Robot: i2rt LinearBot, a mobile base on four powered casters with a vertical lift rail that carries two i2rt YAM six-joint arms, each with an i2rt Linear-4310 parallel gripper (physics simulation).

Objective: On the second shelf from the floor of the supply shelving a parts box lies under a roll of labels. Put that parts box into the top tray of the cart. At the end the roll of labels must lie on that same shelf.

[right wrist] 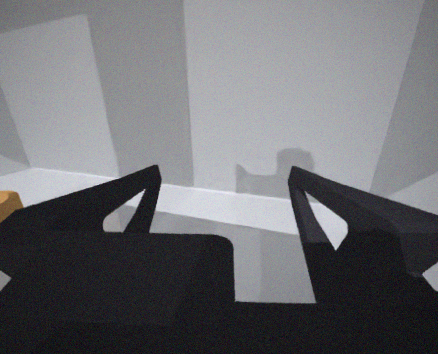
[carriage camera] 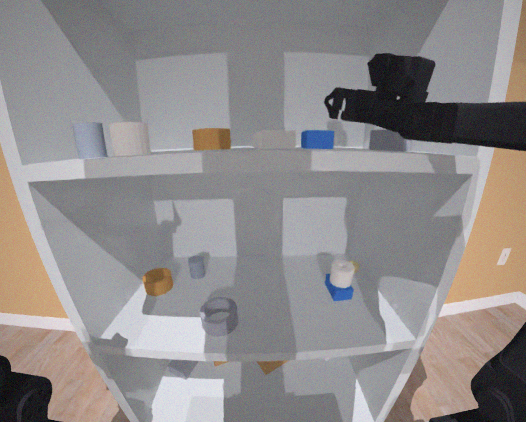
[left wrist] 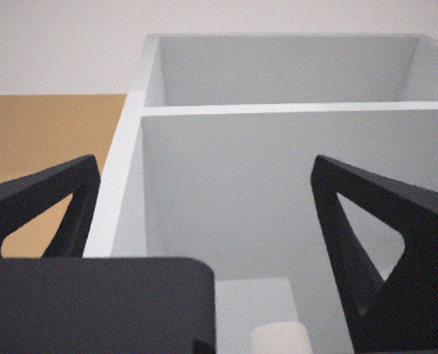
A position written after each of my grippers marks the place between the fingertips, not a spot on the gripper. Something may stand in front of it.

my left gripper: left wrist 207, 167; not seen in the right wrist view (out of frame); not seen in the carriage camera view (out of frame)
my right gripper: right wrist 224, 173; carriage camera 339, 102; not seen in the left wrist view (out of frame)
same spot on grey supply shelving: point(right wrist: 225, 105) = point(carriage camera: 303, 100)
